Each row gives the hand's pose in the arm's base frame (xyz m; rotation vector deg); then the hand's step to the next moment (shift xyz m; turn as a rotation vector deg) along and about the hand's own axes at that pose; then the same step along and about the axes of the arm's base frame.
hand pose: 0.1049 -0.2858 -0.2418 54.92 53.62 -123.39
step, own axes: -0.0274 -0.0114 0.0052 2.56 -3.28 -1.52
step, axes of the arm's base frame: 0.0050 0.0087 0.0284 -3.29 2.49 -1.61
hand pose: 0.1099 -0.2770 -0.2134 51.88 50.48 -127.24
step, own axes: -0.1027 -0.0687 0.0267 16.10 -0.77 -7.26
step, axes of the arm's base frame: 0.0035 0.0487 0.1166 -7.53 1.75 -15.90
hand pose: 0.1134 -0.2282 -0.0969 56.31 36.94 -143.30
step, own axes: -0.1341 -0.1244 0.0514 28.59 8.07 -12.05
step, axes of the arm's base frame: 0.0029 0.0982 0.1626 -9.16 -5.14 -30.29
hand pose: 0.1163 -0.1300 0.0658 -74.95 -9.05 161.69
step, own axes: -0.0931 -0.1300 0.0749 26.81 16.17 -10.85
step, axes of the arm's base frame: 0.0008 0.1170 0.1322 -8.78 -13.41 -29.00
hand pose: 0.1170 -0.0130 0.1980 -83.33 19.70 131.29
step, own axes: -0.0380 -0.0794 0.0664 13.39 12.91 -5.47
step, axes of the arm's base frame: -0.0027 0.0902 0.0634 -6.56 -11.01 -14.54
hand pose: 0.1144 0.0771 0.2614 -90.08 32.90 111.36
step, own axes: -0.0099 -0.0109 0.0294 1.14 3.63 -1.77
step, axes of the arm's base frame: -0.0128 0.0255 0.0163 -1.29 -3.67 -1.58
